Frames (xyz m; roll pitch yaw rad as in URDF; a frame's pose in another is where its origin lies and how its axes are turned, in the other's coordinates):
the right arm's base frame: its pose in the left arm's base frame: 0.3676 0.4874 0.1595 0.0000 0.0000 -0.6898
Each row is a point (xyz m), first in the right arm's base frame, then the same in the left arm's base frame.
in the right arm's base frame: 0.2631 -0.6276 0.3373
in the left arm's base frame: 0.1712 -0.1641 0.4968
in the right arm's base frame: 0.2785 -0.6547 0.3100
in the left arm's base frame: 0.1658 -0.1949 0.4695
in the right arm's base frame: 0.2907 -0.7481 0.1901
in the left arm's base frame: 0.1158 -0.2747 0.3496
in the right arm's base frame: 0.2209 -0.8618 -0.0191
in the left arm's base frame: -0.0104 -0.3179 0.1404
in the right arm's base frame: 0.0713 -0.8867 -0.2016
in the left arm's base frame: -0.1417 -0.2420 -0.0421
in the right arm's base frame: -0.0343 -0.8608 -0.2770
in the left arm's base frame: -0.2067 -0.1548 -0.1175
